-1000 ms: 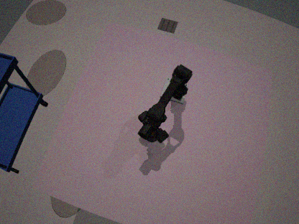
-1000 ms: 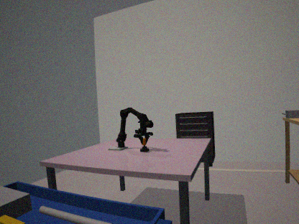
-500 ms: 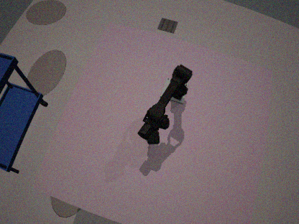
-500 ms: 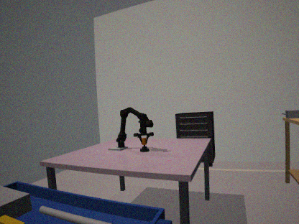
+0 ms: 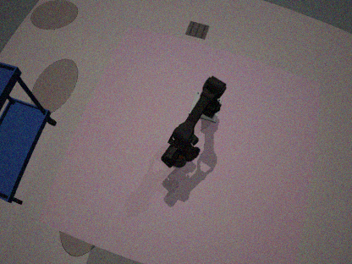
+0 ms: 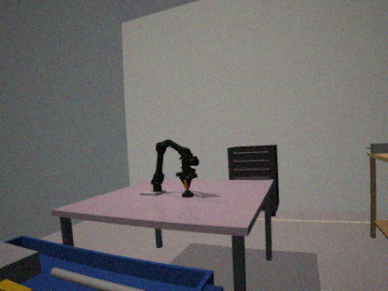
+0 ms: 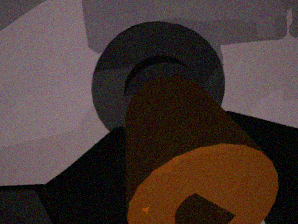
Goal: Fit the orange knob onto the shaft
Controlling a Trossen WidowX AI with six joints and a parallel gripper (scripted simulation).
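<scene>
Now: gripper tip 20 mm below the orange knob. The rest, counted from my gripper tip: dark round pedestal: 40 mm below.
</scene>
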